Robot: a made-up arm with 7 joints. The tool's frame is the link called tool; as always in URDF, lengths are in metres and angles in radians. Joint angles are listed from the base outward.
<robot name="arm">
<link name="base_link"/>
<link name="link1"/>
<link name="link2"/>
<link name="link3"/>
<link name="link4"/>
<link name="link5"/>
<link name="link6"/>
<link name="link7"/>
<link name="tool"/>
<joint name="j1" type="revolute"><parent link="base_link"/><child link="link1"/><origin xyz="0 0.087 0" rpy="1.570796 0 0"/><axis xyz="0 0 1"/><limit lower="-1.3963" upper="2"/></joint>
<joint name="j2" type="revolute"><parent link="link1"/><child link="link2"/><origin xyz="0 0 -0.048" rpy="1.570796 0 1.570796"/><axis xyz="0 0 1"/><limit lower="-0.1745" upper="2"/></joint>
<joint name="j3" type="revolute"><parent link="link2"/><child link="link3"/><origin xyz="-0.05 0 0" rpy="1.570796 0 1.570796"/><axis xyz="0 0 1"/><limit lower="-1.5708" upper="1.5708"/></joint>
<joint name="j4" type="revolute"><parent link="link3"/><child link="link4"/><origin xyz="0 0 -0.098" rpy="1.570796 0 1.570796"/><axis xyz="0 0 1"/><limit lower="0" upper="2.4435"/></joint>
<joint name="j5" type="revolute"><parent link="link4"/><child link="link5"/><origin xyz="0 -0.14 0" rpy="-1.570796 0 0"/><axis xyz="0 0 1"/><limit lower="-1.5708" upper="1.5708"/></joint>
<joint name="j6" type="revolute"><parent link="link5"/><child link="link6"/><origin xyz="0 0 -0.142" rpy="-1.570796 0 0"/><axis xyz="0 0 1"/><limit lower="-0.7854" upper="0.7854"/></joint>
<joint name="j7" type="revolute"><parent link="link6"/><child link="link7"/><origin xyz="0 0 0" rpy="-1.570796 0 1.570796"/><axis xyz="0 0 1"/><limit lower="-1.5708" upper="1.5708"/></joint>
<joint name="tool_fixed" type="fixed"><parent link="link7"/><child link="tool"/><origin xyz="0 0 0" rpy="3.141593 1.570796 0"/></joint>
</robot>
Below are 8 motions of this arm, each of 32 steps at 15 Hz.
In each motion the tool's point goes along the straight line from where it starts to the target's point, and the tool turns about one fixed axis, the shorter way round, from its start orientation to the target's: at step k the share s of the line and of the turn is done. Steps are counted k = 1, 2, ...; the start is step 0. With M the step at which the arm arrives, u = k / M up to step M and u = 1 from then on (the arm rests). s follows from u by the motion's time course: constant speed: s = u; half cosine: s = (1 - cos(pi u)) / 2; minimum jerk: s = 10 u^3 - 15 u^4 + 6 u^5.
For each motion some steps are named. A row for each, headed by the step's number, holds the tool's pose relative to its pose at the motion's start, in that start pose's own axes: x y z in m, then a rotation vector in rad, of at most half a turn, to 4 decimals.
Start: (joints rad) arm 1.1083 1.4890 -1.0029 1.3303 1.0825 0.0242 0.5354
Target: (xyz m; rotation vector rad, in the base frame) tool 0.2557 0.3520 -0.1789 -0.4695 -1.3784 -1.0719
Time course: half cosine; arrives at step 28
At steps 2, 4, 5, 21, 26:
2: -0.0024 -0.0009 0.0001 -0.0079 -0.0023 -0.0004
4: -0.0095 -0.0035 0.0003 -0.0313 -0.0092 -0.0014
5: -0.0146 -0.0054 0.0005 -0.0484 -0.0143 -0.0022
21: -0.1631 -0.0603 0.0057 -0.5393 -0.1589 -0.0247
26: -0.1887 -0.0698 0.0066 -0.6239 -0.1838 -0.0286

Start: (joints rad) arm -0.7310 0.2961 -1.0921 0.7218 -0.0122 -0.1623 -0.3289
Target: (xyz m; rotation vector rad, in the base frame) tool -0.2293 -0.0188 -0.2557 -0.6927 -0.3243 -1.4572
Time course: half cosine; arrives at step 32
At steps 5, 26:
5: 0.0048 -0.0059 0.0034 -0.0182 -0.0156 -0.0324
26: 0.0744 -0.0913 0.0528 -0.2829 -0.2415 -0.5021

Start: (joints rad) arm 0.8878 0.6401 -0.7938 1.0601 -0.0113 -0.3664 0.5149
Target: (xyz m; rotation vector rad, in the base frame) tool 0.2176 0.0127 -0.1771 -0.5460 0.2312 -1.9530
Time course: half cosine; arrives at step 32
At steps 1, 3, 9, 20, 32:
1: 0.0003 -0.0005 -0.0001 -0.0038 0.0010 0.0003
3: 0.0027 -0.0043 -0.0006 -0.0341 0.0087 0.0025
9: 0.0231 -0.0362 -0.0048 -0.2892 0.0737 0.0213
20: 0.0873 -0.1369 -0.0182 -1.0937 0.2786 0.0806
32: 0.1263 -0.1980 -0.0264 -1.5820 0.4030 0.1165

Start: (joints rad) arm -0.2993 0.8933 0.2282 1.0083 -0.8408 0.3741 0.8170
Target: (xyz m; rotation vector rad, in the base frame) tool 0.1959 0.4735 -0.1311 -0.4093 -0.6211 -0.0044
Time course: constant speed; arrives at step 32
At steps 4, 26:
4: -0.0080 0.0103 0.0027 -0.0867 -0.1270 0.1118
26: -0.0517 0.0667 0.0173 -0.5634 -0.8253 0.7269

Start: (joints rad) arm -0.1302 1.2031 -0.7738 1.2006 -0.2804 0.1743 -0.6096
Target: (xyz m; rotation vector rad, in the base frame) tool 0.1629 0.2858 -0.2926 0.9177 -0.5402 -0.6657
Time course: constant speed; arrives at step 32
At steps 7, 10, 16, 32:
7: 0.0043 -0.0004 -0.0020 -0.0474 0.0876 0.1300
10: 0.0061 -0.0005 -0.0028 -0.0676 0.1251 0.1857
16: 0.0097 -0.0009 -0.0045 -0.1082 0.2002 0.2971
32: 0.0194 -0.0017 -0.0090 -0.2165 0.4003 0.5942

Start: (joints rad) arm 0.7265 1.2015 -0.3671 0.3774 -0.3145 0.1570 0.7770
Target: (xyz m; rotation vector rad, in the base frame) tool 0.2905 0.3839 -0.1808 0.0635 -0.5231 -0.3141
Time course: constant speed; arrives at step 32
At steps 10, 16, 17, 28, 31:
10: 0.0384 -0.0410 -0.0178 -0.1471 -0.1008 0.0647
16: 0.0614 -0.0657 -0.0284 -0.2353 -0.1613 0.1036
17: 0.0652 -0.0698 -0.0302 -0.2500 -0.1714 0.1101
28: 0.1074 -0.1149 -0.0497 -0.4118 -0.2823 0.1813
31: 0.1189 -0.1272 -0.0550 -0.4559 -0.3126 0.2007

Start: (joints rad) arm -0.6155 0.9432 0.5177 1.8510 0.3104 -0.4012 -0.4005
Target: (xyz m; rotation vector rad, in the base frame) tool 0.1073 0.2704 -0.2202 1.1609 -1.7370 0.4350
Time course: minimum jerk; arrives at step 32
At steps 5, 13, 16, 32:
5: -0.0017 -0.0007 0.0052 0.0191 0.0097 -0.0007
13: -0.0186 -0.0077 0.0578 0.2103 0.1074 -0.0079
16: -0.0283 -0.0117 0.0880 0.3202 0.1636 -0.0121
32: -0.0567 -0.0234 0.1761 0.6405 0.3272 -0.0241

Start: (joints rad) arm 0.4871 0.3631 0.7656 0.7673 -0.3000 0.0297 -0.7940
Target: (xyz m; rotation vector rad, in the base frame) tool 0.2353 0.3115 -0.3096 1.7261 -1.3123 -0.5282
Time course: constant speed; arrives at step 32
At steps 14, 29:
14: -0.0572 -0.0084 0.0311 -0.1522 -0.5149 -0.2784
29: -0.1185 -0.0175 0.0643 -0.3153 -1.0666 -0.5766

